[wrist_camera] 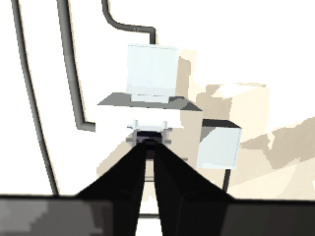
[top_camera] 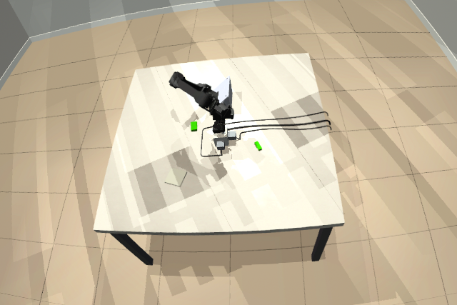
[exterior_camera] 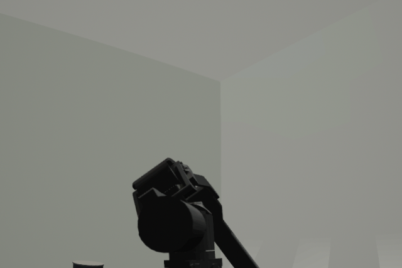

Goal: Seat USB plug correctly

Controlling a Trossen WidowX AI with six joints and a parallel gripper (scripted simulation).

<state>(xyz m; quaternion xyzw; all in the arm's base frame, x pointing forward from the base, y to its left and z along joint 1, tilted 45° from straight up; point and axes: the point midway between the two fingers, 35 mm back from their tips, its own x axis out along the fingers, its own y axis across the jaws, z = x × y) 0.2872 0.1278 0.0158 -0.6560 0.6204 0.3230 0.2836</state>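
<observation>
The dark USB plug lies 20 mm below my gripper tip. Also, from my gripper tip: white card (250 mm ahead, 250 mm to the right, 110 mm below); then grey socket frame (40 mm below).
</observation>
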